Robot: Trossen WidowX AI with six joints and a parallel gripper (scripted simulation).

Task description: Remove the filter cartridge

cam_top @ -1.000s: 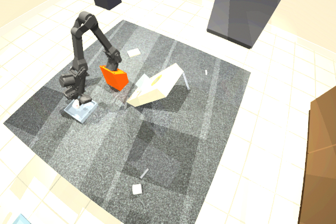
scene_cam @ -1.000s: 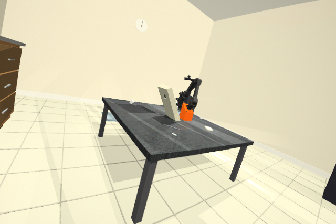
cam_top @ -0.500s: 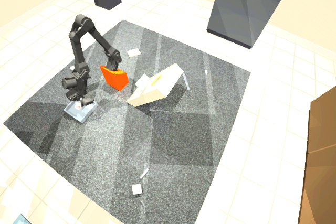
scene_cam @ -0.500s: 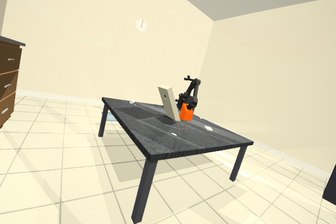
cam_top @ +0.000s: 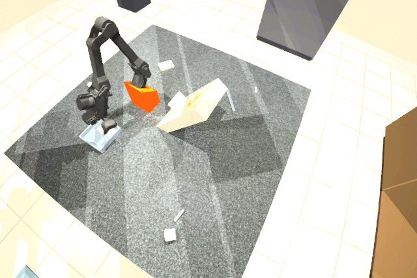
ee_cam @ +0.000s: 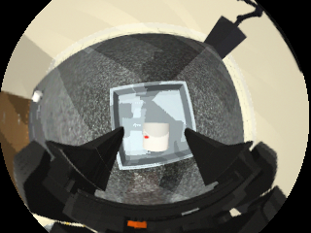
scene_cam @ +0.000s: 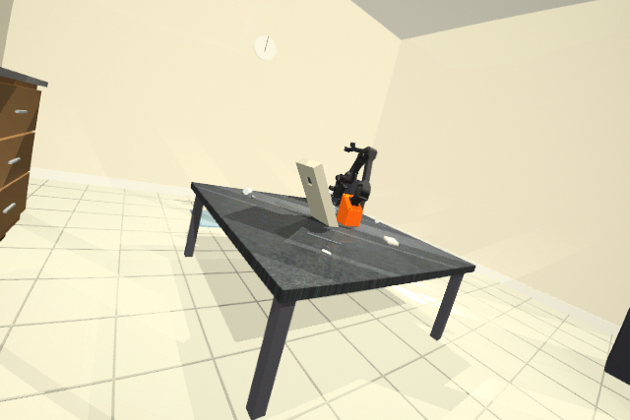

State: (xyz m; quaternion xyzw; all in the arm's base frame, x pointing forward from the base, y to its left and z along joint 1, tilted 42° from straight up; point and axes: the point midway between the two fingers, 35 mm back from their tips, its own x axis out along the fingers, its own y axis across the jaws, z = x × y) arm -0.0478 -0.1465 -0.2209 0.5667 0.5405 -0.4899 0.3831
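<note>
Right now my gripper tip is 1 cm to the right of the white round filter cartridge and 2 cm above it. Round my gripper tip: short rod: 57 cm ahead, 12 cm to the right, 5 cm below; then pale blue tray: 1 cm to the right, 4 cm below; then cream service panel: 36 cm ahead, 28 cm to the left, 13 cm above.
</note>
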